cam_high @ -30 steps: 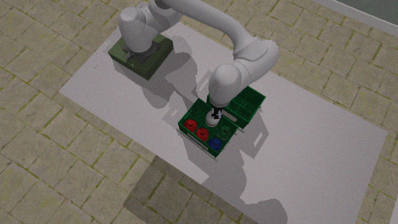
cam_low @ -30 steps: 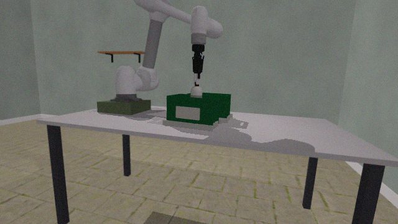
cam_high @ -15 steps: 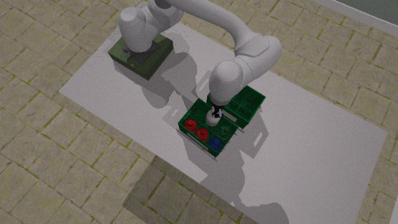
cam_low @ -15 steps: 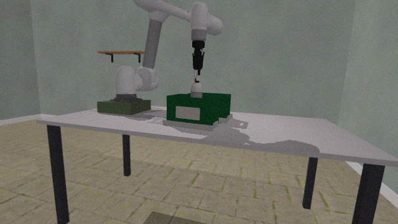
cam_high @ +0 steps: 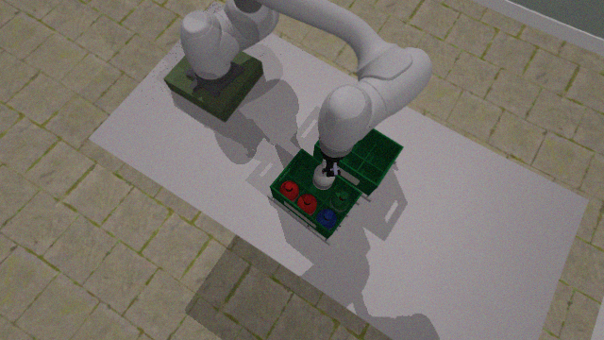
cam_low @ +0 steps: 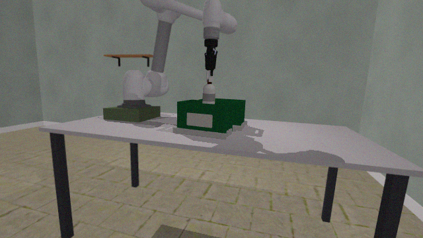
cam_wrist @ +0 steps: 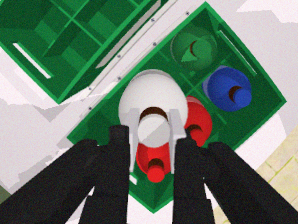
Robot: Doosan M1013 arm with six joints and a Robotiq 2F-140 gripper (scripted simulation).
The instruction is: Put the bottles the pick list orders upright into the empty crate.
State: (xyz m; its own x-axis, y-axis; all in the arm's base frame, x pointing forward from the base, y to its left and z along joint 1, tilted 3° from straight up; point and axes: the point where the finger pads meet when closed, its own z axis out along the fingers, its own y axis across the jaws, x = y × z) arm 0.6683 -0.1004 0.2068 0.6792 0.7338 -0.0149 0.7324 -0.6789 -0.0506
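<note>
Right now my hand is 8 cm above the white-capped bottle. Round my hand: green-capped bottle 9 cm ahead, 1 cm to the left, 23 cm below; pick list 3 cm ahead, 34 cm to the left, 32 cm below; blue bottle 9 cm ahead, 9 cm to the right, 23 cm below.
</note>
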